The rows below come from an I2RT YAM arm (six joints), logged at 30 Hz.
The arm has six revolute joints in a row. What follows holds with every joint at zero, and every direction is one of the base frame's. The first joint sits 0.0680 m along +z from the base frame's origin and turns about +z. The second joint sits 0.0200 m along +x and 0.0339 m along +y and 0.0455 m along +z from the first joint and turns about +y. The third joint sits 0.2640 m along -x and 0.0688 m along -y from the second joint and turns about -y. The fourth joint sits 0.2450 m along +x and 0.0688 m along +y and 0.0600 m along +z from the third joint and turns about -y. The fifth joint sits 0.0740 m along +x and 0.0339 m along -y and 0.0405 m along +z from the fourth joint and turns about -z. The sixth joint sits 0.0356 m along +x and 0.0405 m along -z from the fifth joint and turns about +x. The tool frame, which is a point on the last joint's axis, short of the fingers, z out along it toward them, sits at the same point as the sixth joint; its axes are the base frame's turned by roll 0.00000, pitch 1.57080 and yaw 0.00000 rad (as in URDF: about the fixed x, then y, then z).
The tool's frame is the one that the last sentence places.
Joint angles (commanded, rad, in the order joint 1, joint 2, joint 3, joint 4, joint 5, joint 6), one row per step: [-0.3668, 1.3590, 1.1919, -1.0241, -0.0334, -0.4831]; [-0.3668, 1.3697, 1.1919, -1.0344, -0.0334, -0.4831]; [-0.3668, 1.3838, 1.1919, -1.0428, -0.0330, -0.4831]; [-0.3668, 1.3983, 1.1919, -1.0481, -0.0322, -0.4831]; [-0.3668, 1.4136, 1.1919, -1.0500, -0.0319, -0.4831]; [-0.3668, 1.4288, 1.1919, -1.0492, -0.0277, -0.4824]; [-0.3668, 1.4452, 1.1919, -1.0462, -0.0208, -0.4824]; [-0.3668, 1.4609, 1.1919, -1.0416, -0.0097, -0.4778]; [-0.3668, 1.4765, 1.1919, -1.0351, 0.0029, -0.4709]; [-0.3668, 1.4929, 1.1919, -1.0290, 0.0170, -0.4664]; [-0.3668, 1.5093, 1.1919, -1.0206, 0.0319, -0.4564]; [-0.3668, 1.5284, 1.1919, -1.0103, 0.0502, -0.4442]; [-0.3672, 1.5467, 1.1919, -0.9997, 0.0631, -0.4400]
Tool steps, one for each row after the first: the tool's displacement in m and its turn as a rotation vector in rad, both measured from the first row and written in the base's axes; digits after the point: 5 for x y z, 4 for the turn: [0.00075, -0.00029, -0.00294, 0.0075, 0.0196, 0.0000]; [0.00217, -0.00085, -0.00662, 0.0153, 0.0407, -0.0001]; [0.00390, -0.00154, -0.01028, 0.0216, 0.0595, -0.0004]; [0.00603, -0.00237, -0.01405, 0.0275, 0.0757, -0.0005]; [0.00831, -0.00341, -0.01774, 0.0292, 0.0905, -0.0025]; [0.01089, -0.00467, -0.02171, 0.0279, 0.1053, -0.0047]; [0.01342, -0.00606, -0.02551, 0.0234, 0.1190, -0.0125]; [0.01605, -0.00755, -0.02928, 0.0174, 0.1311, -0.0229]; [0.01867, -0.00910, -0.03330, 0.0097, 0.1451, -0.0313]; [0.02145, -0.01073, -0.03732, 0.0020, 0.1565, -0.0452]; [0.02464, -0.01265, -0.04205, -0.0081, 0.1693, -0.0621]; [0.02772, -0.01445, -0.04664, -0.0161, 0.1803, -0.0700]
